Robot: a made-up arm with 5 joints.
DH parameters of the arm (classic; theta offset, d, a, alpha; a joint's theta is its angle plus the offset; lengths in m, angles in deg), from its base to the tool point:
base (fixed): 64.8 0 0.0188 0
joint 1: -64.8 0.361 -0.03 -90
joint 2: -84.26 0 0.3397 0
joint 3: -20.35 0 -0.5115 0
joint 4: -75.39 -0.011 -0.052 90
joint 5: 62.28 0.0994 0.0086 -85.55
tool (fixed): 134.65 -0.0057 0 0
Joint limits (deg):
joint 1: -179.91..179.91
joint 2: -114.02..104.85
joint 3: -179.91..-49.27
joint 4: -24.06..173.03
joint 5: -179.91..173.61
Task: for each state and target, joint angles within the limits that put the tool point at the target. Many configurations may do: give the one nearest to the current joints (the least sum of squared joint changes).
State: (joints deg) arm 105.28 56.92 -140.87 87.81 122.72
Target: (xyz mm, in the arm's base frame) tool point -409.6 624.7 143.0
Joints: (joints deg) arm 124.96 67.44 -119.42 97.18 122.16
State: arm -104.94 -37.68 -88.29 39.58 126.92
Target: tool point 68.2 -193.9 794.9
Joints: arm -72.43 -60.51 -49.27 77.47 124.04
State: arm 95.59 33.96 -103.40 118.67 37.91
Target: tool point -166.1 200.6 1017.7
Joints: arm 133.83 -14.99 -115.76 131.31 37.60
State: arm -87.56 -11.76 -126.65 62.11 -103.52
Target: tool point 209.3 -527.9 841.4
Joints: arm -67.66 2.82 -101.97 69.41 -102.83
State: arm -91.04 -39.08 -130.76 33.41 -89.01
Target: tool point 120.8 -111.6 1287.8
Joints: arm -42.01 -5.28 -143.54 22.19 -90.44
